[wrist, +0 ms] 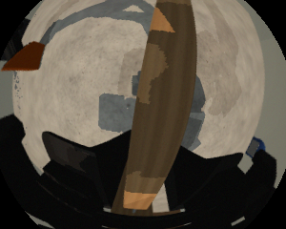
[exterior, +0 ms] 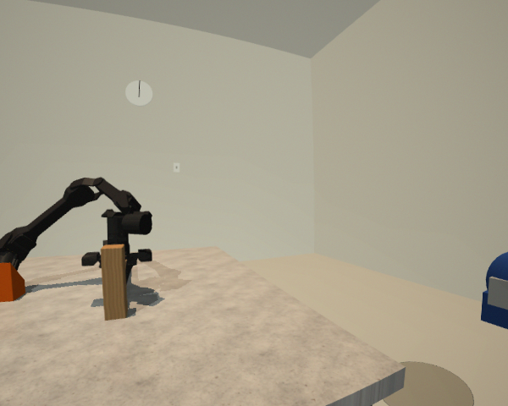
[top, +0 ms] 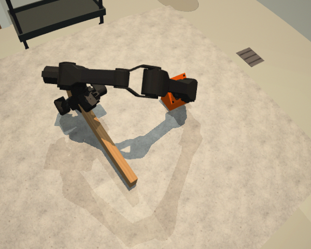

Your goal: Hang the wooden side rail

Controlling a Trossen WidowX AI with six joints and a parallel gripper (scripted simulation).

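My gripper tip is 100 mm to the left of the wooden headboard post, 50 mm below it and 10 mm past it.
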